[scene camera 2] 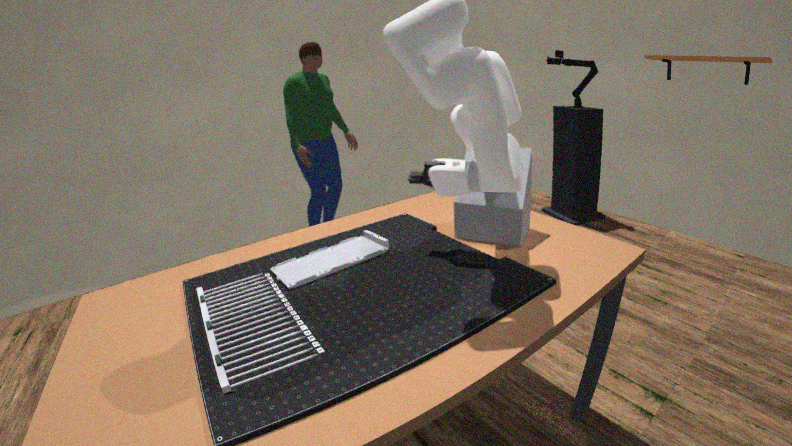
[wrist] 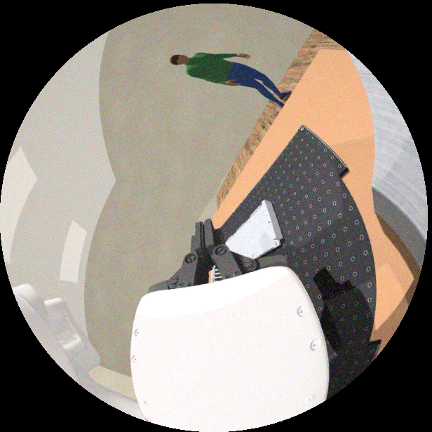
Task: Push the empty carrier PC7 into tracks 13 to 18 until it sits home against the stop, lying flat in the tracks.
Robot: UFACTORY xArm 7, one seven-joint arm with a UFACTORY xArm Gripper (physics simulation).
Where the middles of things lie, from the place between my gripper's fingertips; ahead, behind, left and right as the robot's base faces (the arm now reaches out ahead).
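Track field (scene camera 2: 221, 373): 470 mm ahead of my hand, 220 mm to the left, 190 mm below. My gripper: 240 mm short of the carrier PC7 (scene camera 2: 293, 273), 190 mm above it.
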